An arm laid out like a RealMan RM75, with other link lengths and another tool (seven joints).
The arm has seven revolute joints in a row. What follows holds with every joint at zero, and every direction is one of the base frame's.
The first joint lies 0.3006 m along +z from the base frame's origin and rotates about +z.
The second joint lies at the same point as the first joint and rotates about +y.
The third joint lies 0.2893 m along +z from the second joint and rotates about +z.
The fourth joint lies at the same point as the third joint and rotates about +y.
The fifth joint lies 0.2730 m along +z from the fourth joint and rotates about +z.
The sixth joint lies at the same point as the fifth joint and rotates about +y.
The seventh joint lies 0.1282 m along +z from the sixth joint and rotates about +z.
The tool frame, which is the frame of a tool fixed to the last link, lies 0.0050 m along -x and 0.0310 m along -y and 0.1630 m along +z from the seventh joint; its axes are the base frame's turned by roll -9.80, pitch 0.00 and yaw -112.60 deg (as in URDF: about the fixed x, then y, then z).
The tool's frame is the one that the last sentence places.
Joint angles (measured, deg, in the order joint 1, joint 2, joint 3, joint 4, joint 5, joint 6, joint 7), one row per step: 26.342, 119.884, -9.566, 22.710, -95.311, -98.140, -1.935; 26.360, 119.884, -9.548, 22.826, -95.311, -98.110, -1.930; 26.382, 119.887, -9.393, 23.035, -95.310, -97.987, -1.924; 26.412, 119.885, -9.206, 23.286, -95.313, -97.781, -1.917; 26.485, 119.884, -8.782, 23.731, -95.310, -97.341, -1.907; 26.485, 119.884, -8.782, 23.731, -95.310, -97.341, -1.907; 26.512, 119.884, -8.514, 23.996, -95.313, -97.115, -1.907; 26.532, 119.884, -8.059, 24.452, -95.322, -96.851, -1.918; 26.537, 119.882, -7.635, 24.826, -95.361, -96.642, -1.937; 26.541, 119.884, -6.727, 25.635, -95.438, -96.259, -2.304; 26.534, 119.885, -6.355, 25.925, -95.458, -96.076, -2.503; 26.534, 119.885, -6.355, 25.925, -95.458, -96.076, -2.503; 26.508, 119.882, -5.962, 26.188, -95.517, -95.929, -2.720; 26.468, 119.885, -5.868, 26.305, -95.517, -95.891, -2.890; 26.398, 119.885, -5.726, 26.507, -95.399, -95.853, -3.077
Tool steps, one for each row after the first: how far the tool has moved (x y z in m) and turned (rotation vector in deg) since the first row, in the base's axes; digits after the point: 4 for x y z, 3 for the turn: -0.0003, 0.0000, -0.0003, -0.066, 0.092, -0.025; -0.0005, 0.0003, -0.0007, -0.130, 0.267, -0.183; -0.0007, 0.0009, -0.0014, -0.240, 0.439, -0.398; -0.0008, 0.0024, -0.0025, -0.406, 0.742, -0.851; -0.0008, 0.0024, -0.0025, -0.406, 0.742, -0.851; -0.0009, 0.0032, -0.0030, -0.471, 0.946, -1.118; -0.0011, 0.0042, -0.0034, -0.509, 1.356, -1.521; -0.0013, 0.0051, -0.0035, -0.507, 1.702, -1.854; -0.0021, 0.0068, -0.0033, -0.262, 2.245, -2.508; -0.0021, 0.0076, -0.0032, -0.121, 2.384, -2.797; -0.0021, 0.0076, -0.0032, -0.121, 2.384, -2.797; -0.0022, 0.0083, -0.0028, 0.065, 2.503, -3.058; -0.0021, 0.0082, -0.0028, 0.160, 2.491, -3.164; -0.0016, 0.0083, -0.0024, 0.324, 2.581, -3.427
